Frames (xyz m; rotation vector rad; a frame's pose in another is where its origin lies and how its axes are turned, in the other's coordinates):
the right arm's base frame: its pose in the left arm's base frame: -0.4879 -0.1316 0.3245 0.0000 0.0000 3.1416
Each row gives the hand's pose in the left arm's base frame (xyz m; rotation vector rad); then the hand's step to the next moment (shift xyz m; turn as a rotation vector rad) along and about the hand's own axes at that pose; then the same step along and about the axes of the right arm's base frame.
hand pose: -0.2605 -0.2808 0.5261 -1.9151 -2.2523 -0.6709
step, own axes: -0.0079 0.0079 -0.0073 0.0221 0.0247 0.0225
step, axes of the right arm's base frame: -0.0077 0.0093 0.0057 -0.0238 -0.0317 -0.0058
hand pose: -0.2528 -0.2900 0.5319 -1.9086 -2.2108 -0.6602
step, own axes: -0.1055 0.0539 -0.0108 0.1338 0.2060 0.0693
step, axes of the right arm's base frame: -0.0694 0.0947 -0.0189 -0.1871 -0.1694 0.0375
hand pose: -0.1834 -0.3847 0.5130 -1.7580 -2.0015 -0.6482
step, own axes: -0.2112 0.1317 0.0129 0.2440 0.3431 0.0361
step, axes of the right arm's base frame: -0.1584 0.1495 -0.1212 -0.3084 -0.2532 0.1391
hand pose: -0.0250 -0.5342 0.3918 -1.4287 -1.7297 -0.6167
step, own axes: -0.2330 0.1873 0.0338 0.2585 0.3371 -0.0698
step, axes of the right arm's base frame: -0.1830 0.0620 -0.2306 -0.3301 -0.1776 0.2117
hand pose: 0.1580 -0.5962 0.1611 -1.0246 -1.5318 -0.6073
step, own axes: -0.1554 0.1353 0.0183 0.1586 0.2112 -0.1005
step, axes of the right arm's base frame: -0.1041 -0.0382 -0.1746 -0.2358 -0.0633 0.1424
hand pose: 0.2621 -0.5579 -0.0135 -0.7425 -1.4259 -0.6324
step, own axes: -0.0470 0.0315 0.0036 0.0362 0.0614 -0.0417
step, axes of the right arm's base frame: -0.0193 -0.0204 -0.0492 -0.0759 -0.0083 0.0315
